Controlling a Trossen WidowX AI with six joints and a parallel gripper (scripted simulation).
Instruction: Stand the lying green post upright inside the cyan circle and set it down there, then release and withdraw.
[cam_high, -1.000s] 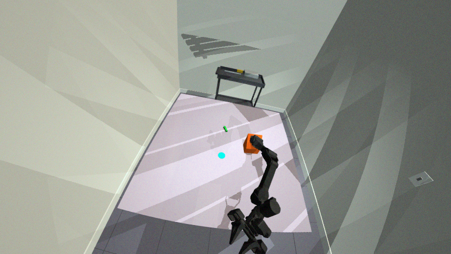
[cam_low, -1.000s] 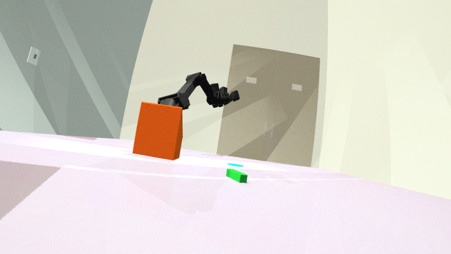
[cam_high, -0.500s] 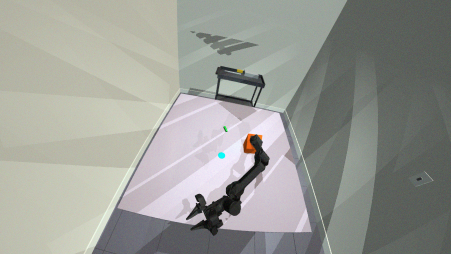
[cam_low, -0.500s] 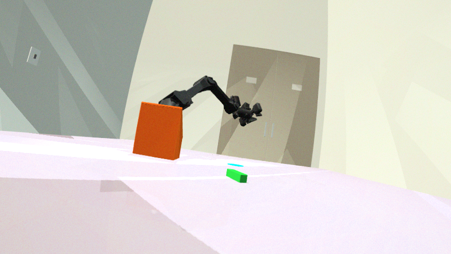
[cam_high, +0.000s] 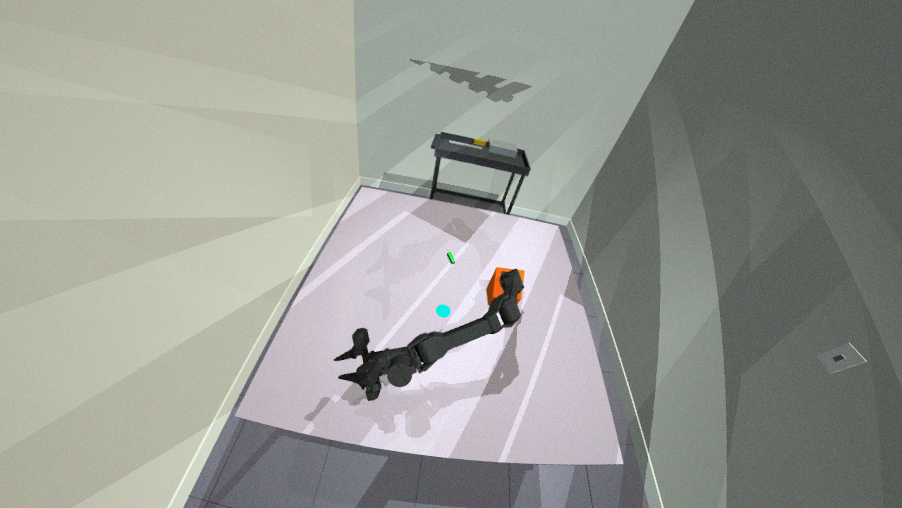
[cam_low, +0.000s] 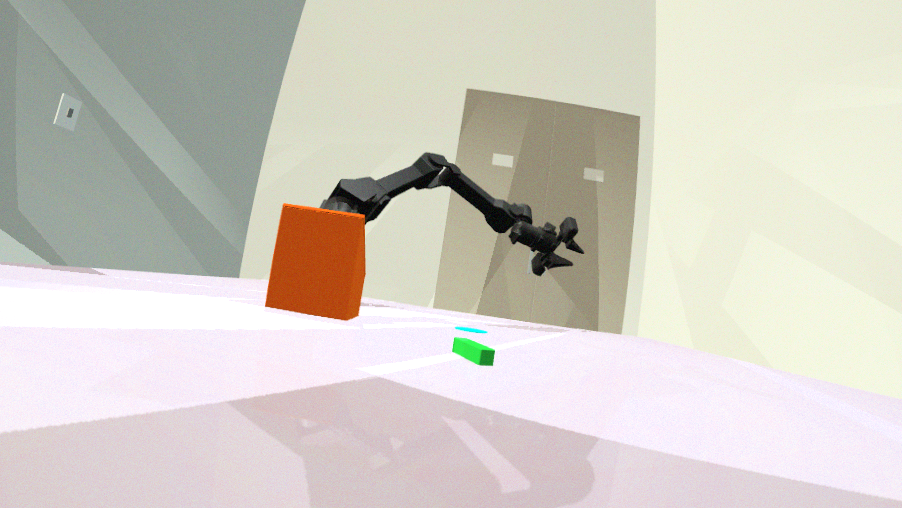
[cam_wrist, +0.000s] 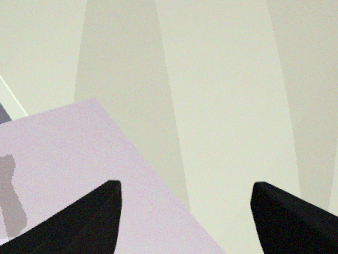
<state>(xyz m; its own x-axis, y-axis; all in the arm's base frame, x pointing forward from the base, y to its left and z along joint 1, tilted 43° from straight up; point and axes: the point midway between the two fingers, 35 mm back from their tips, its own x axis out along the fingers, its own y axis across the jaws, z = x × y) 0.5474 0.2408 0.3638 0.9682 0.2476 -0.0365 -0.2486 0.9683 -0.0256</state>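
My gripper tip is now 37 cm past the green post, 63 cm to the left of it and 20 cm above it. From my gripper tip the other things lie so: cyan circle: 33 cm behind, 33 cm to the right, 21 cm below.
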